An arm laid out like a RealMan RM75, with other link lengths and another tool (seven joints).
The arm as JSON. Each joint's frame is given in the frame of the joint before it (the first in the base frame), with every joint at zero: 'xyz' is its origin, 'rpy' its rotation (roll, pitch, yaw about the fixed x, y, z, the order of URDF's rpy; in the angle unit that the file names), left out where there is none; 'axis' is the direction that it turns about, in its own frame. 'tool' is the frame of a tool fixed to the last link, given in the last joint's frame.
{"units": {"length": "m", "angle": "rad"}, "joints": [
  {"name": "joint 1", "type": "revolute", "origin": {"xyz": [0.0, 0.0, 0.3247]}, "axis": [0.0, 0.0, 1.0]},
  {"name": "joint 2", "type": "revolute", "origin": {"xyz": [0.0, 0.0, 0.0]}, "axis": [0.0, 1.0, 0.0]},
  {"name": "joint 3", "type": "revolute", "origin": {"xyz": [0.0, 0.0, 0.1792]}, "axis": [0.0, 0.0, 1.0]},
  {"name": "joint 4", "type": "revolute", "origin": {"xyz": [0.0, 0.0, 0.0]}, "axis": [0.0, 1.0, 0.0]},
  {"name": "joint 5", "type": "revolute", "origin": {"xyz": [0.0, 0.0, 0.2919]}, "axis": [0.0, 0.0, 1.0]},
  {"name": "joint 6", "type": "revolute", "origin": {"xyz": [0.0, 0.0, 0.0]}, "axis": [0.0, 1.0, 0.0]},
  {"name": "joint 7", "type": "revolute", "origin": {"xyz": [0.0, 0.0, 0.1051]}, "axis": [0.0, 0.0, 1.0]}
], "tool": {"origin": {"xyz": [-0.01, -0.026, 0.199], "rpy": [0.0, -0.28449, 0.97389]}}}
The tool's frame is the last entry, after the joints.
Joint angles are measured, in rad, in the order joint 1, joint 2, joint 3, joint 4, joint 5, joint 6, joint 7. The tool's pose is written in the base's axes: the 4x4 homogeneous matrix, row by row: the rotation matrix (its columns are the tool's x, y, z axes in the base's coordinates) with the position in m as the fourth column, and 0 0 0 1 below. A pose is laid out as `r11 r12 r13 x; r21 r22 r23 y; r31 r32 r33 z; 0 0 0 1`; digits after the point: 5 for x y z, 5 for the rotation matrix.
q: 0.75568 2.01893 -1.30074 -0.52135 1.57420 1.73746 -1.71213
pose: 0.24496 -0.74253 -0.62342 0.03225; -0.94360 -0.33032 0.02265 0.33361; -0.22274 0.58271 -0.78156 -0.07864; 0 0 0 1
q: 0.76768 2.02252 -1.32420 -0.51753 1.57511 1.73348 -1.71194
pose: 0.26361 -0.74452 -0.61335 0.03070; -0.94277 -0.33345 -0.00043 0.32798; -0.20420 0.57836 -0.78981 -0.08486; 0 0 0 1
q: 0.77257 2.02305 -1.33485 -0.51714 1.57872 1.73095 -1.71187
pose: 0.27112 -0.74440 -0.61021 0.02953; -0.94175 -0.33621 -0.00827 0.32636; -0.19901 0.57691 -0.79219 -0.08686; 0 0 0 1
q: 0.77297 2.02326 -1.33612 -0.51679 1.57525 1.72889 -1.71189
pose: 0.27278 -0.74680 -0.60653 0.03057; -0.94159 -0.33664 -0.00898 0.32616; -0.19748 0.57355 -0.79501 -0.08788; 0 0 0 1
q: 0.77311 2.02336 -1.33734 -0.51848 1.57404 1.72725 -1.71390
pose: 0.27637 -0.74656 -0.60520 0.03062; -0.94024 -0.34039 -0.00948 0.32628; -0.19893 0.57165 -0.79602 -0.08825; 0 0 0 1
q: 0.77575 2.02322 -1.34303 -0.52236 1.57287 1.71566 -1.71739
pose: 0.28453 -0.74829 -0.59926 0.03055; -0.93632 -0.35109 -0.00617 0.32837; -0.20578 0.56285 -0.80053 -0.09017; 0 0 0 1
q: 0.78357 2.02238 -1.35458 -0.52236 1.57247 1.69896 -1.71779
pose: 0.29375 -0.75362 -0.58802 0.03082; -0.93280 -0.36038 -0.00412 0.33057; -0.20881 0.54971 -0.80884 -0.09390; 0 0 0 1
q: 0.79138 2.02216 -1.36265 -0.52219 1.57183 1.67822 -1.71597
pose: 0.29835 -0.76019 -0.57715 0.03092; -0.92974 -0.36820 0.00436 0.33460; -0.21582 0.53530 -0.81663 -0.09752; 0 0 0 1
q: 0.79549 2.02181 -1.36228 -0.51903 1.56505 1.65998 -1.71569
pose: 0.29748 -0.76849 -0.56650 0.03338; -0.92803 -0.37209 0.01743 0.33912; -0.22418 0.52055 -0.82388 -0.10025; 0 0 0 1
